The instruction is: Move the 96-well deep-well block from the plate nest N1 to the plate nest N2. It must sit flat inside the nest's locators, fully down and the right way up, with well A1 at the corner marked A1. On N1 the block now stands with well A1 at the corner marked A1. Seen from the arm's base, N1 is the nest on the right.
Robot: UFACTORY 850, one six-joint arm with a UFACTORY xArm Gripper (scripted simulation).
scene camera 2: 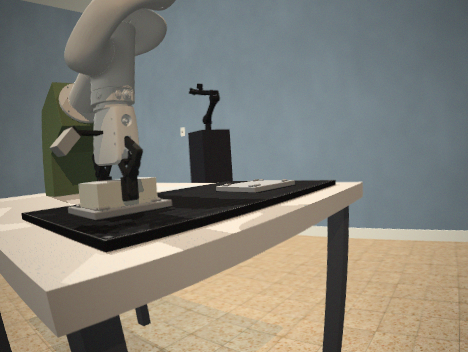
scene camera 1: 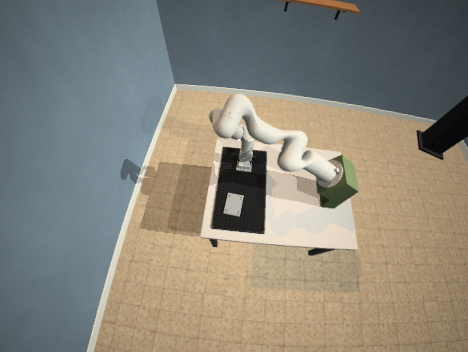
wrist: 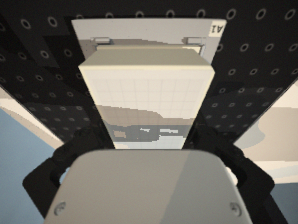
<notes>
The pictures show: the gripper, a cream deep-well block and a plate nest N1.
</notes>
